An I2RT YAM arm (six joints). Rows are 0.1 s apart.
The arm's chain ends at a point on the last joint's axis. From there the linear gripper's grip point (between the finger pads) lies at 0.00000 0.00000 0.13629 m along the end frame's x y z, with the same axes.
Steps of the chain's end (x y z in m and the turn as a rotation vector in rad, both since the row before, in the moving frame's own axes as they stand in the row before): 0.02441, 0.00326, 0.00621, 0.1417, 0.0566, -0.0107; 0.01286, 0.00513, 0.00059, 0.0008, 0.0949, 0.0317; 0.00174, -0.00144, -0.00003, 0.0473, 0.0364, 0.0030; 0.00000, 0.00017, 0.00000, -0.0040, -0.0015, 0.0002; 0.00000, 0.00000, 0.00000, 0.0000, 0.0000, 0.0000; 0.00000, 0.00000, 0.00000, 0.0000, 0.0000, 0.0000; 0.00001, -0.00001, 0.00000, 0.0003, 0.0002, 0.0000; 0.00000, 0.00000, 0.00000, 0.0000, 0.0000, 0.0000; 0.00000, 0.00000, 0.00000, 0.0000, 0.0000, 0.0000
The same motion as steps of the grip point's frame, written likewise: 0.03199, -0.01602, 0.00463, 0.1417, 0.0566, -0.0107; 0.02577, 0.00523, -0.00002, 0.0008, 0.0949, 0.0317; 0.00671, -0.00788, -0.00027, 0.0473, 0.0364, 0.0030; -0.00020, 0.00072, 0.00000, -0.0040, -0.0015, 0.0002; 0.00000, 0.00000, 0.00000, 0.0000, 0.0000, 0.0000; 0.00000, 0.00000, 0.00000, 0.0000, 0.0000, 0.0000; 0.00004, -0.00005, 0.00000, 0.0003, 0.0002, 0.0000; 0.00000, 0.00000, 0.00000, 0.0000, 0.0000, 0.0000; 0.00000, 0.00000, 0.00000, 0.0000, 0.0000, 0.0000
